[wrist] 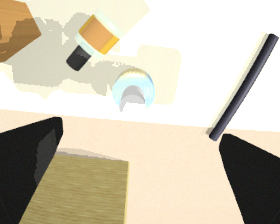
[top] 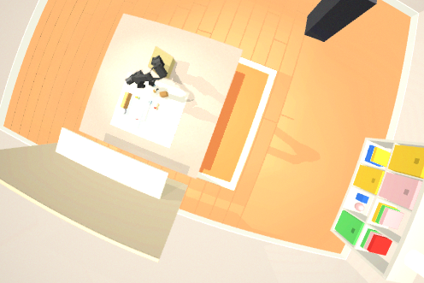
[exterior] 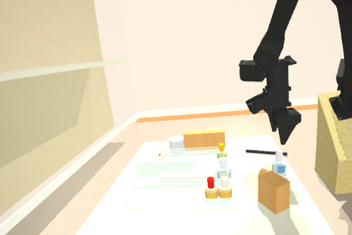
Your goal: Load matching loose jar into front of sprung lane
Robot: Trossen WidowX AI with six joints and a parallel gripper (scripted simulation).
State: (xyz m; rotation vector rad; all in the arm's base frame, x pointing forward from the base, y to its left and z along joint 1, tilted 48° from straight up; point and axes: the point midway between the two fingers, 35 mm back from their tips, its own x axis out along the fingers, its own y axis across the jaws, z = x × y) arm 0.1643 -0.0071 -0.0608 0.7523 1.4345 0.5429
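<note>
Right now my gripper tip is 12 cm to the left of the dark rod and 10 cm above it. Also, from my gripper tip: clear sprung lane: 31 cm ahead, 1 cm to the right, 9 cm below.
</note>
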